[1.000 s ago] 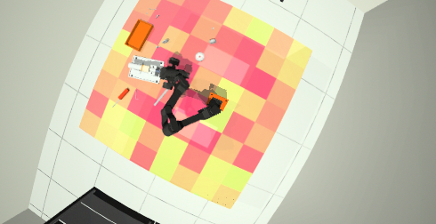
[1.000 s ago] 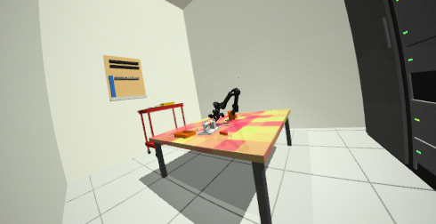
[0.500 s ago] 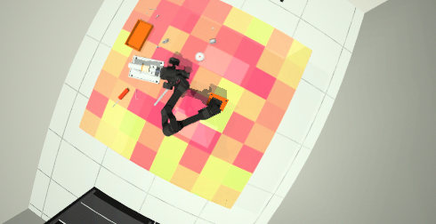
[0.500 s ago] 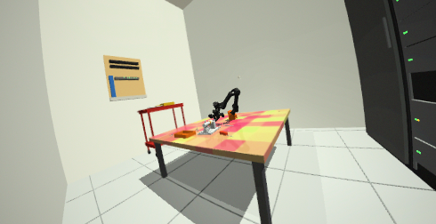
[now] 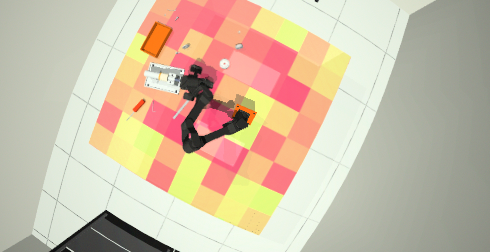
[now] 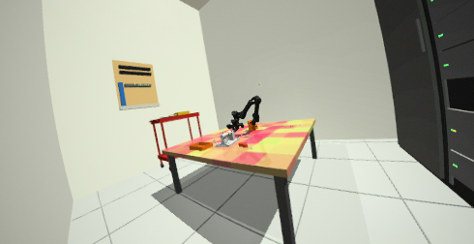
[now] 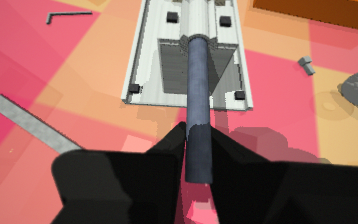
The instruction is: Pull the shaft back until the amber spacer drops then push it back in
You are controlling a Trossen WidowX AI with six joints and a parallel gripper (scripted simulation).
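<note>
The dark blue-grey shaft lies 6 cm ahead of my gripper tip, 1 cm to the left of it and 2 cm above it. The rest, counted from my gripper tip: amber spacer: 14 cm ahead, 3 cm to the left, 2 cm above; cream spacer: 10 cm ahead, 2 cm to the left, 2 cm above; grey flat bar: 3 cm behind, 15 cm to the left, 5 cm below.
</note>
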